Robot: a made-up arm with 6 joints. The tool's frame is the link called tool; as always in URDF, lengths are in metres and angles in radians.
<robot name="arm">
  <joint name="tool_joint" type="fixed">
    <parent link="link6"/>
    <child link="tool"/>
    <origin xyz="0.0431 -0.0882 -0.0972" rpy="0 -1.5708 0"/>
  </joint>
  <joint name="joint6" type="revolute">
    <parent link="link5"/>
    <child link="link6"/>
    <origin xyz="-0.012 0.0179 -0.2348" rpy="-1.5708 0 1.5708"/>
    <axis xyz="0 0 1"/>
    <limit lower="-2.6" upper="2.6"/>
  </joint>
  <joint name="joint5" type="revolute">
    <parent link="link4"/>
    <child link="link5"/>
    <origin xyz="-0.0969 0.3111 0.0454" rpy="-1.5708 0 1.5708"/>
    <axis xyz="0 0 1"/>
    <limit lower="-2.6" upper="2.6"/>
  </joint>
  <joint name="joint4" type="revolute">
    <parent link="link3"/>
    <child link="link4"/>
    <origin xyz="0.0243 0.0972 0.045" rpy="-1.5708 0 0"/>
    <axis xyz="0 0 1"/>
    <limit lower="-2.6" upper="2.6"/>
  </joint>
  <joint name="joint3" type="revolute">
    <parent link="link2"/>
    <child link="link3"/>
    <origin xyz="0.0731 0.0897 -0.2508" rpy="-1.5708 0 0"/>
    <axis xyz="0 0 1"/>
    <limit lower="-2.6" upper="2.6"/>
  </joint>
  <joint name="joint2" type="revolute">
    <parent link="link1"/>
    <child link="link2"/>
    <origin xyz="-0.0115 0.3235 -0.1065" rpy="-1.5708 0 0"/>
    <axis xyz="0 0 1"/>
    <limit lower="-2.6" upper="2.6"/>
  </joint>
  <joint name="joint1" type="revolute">
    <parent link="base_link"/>
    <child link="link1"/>
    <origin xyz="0 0 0.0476" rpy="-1.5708 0 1.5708"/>
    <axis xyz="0 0 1"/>
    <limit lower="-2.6" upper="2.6"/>
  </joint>
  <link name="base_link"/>
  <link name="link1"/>
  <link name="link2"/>
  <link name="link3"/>
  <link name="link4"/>
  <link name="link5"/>
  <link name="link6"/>
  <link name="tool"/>
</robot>
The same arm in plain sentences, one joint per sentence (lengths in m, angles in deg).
The arm has six revolute joints in a row. What follows holds with every joint at zero, and every direction is one of the base frame's. Joint 1 lies 0.0476 m along +z from the base frame's origin and turns about -x, from -148.97 to 148.97 deg. Joint 2 lies 0.1065 m along +x and 0.0115 m along -y and 0.3235 m along -z from joint 1 and turns about -z, from -148.97 to 148.97 deg. Joint 3 lies 0.0897 m along +x and 0.0731 m along +y and 0.2508 m along +z from joint 2 and turns about +x, from -148.97 to 148.97 deg. Joint 4 lies 0.045 m along +x and 0.0243 m along +y and 0.0972 m along +z from joint 3 and turns about +z, from -148.97 to 148.97 deg. Joint 5 lies 0.3111 m along -x and 0.0969 m along -y and 0.0454 m along +z from joint 4 and turns about -y, from -148.97 to 148.97 deg. Joint 6 lies 0.012 m along +x and 0.2348 m along +y and 0.0179 m along -z from joint 5 and turns about +x, from -148.97 to 148.97 deg. The tool frame, which is the frame that the pose is given for, lies 0.0972 m along -x and 0.0882 m along -y and 0.0431 m along -z from joint 6; its axes are the base frame's turned by roll 0, pitch 0 and yaw 0 deg (as in URDF: about the fixed x, then y, then z).
